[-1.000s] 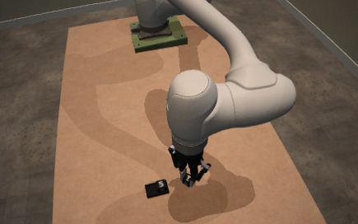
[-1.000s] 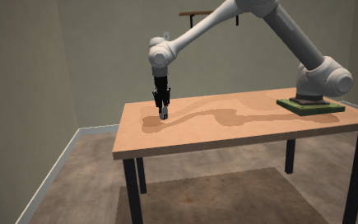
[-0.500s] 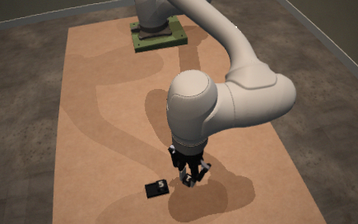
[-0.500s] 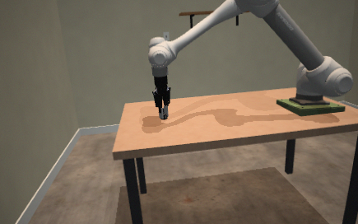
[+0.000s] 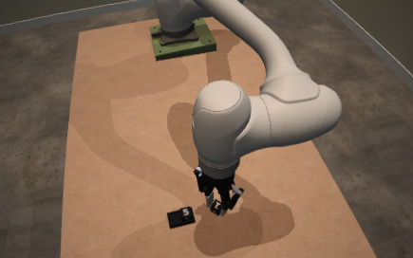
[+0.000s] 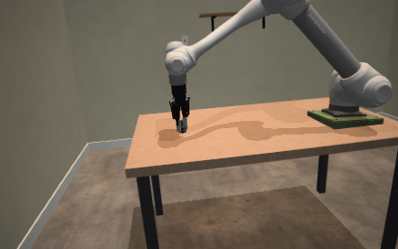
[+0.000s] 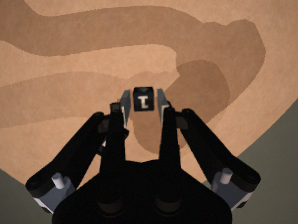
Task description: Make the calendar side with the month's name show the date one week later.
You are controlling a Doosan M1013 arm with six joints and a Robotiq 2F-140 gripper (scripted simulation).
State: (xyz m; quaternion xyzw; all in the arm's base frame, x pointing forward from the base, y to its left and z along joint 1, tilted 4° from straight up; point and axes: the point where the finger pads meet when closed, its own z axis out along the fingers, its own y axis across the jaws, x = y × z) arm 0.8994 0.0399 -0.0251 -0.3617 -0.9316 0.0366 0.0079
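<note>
Now: hand 30 mm above the black cube.
</note>
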